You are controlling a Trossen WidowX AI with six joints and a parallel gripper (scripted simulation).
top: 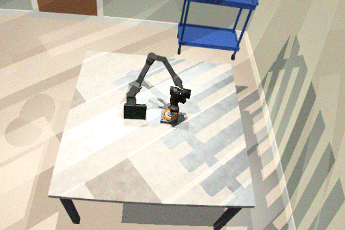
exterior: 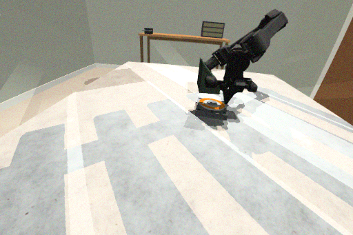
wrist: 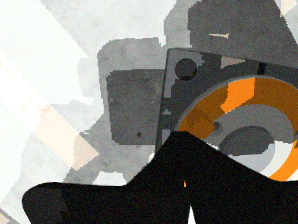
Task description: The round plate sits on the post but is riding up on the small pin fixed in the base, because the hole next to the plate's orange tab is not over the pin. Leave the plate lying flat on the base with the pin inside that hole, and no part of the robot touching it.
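My gripper tip is now 30 mm to the left of the round orange plate and 10 mm above it. From my gripper tip the other things lie so: grey square base (20 mm behind, 50 mm to the right, 20 mm below).
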